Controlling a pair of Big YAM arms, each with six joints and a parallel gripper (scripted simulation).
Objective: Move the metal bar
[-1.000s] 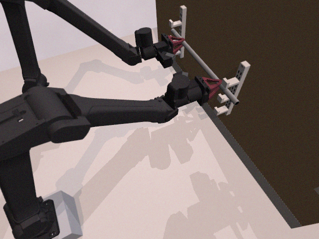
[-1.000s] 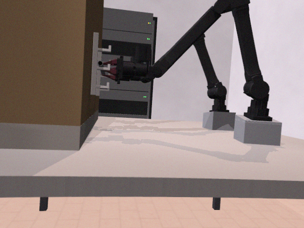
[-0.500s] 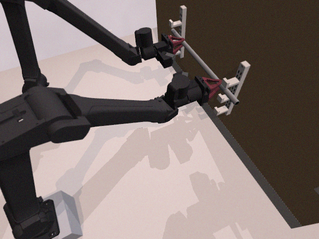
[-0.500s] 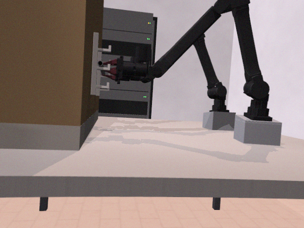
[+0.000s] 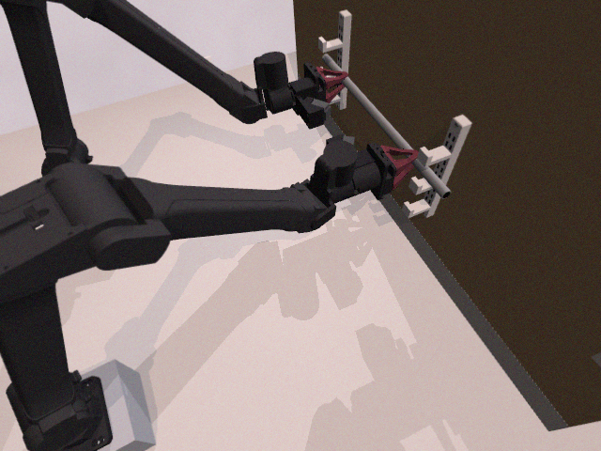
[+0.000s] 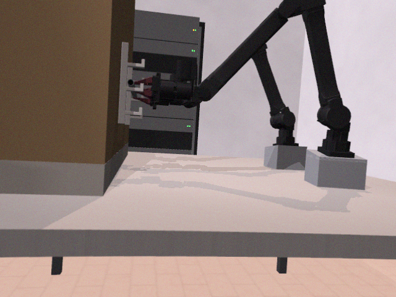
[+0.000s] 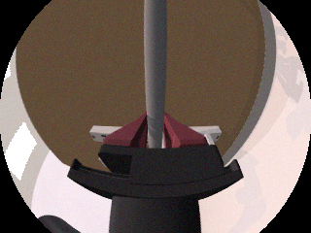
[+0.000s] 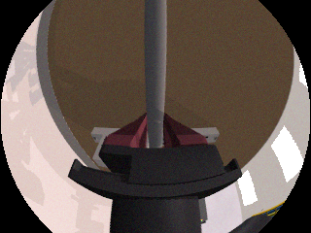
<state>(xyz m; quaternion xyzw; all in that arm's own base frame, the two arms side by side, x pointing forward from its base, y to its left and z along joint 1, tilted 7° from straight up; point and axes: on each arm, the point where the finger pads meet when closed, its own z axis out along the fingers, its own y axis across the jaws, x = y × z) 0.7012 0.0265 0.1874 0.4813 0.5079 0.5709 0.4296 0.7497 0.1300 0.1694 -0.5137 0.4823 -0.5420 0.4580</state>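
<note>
Right now the grey metal bar is 15 cm to the right of my left hand and 1 cm ahead of it. Also, from my left hand: brown wall 20 cm ahead, 18 cm to the right, 16 cm above.
The grey metal bar lies 15 cm to the left of my right hand and 1 cm behind it. Also, from my right hand: brown wall: 18 cm ahead, 16 cm above, 11 cm to the left.
</note>
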